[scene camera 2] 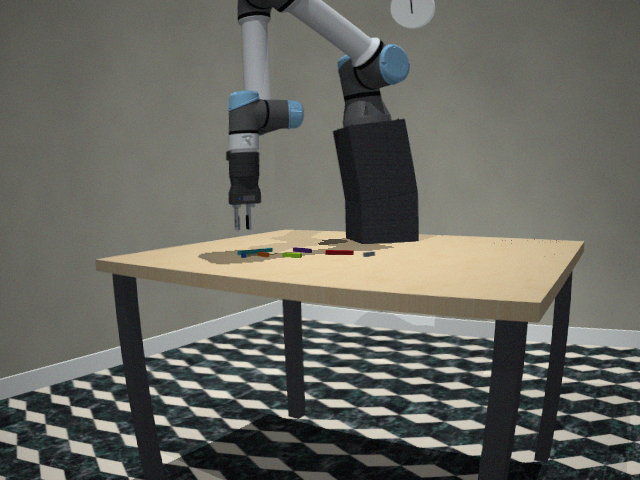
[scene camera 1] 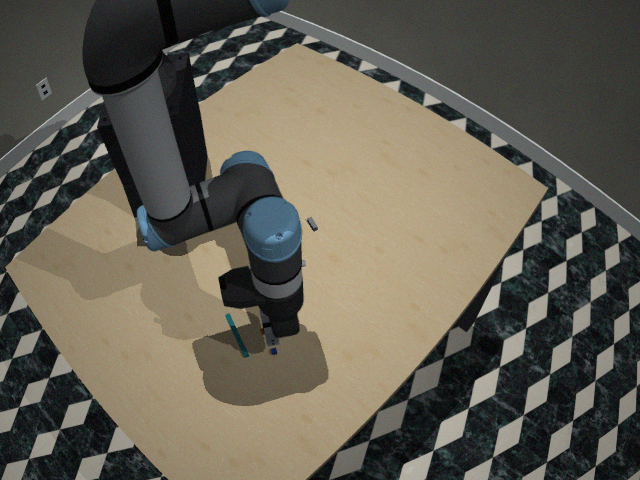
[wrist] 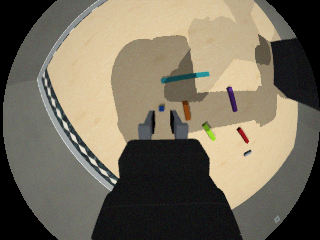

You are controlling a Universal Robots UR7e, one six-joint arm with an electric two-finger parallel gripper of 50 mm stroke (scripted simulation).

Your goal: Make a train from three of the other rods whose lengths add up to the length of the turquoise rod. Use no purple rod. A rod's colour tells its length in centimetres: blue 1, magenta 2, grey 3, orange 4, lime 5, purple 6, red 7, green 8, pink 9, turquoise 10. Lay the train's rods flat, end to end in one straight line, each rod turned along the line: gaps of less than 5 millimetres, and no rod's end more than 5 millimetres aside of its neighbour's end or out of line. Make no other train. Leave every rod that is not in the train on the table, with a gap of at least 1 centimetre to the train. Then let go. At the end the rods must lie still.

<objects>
My gripper shows in scene camera 2, in scene camera 1 and in the wrist view (162, 117). The same spot on my gripper: (scene camera 1: 271, 340) is (scene camera 2: 235, 220).
</objects>
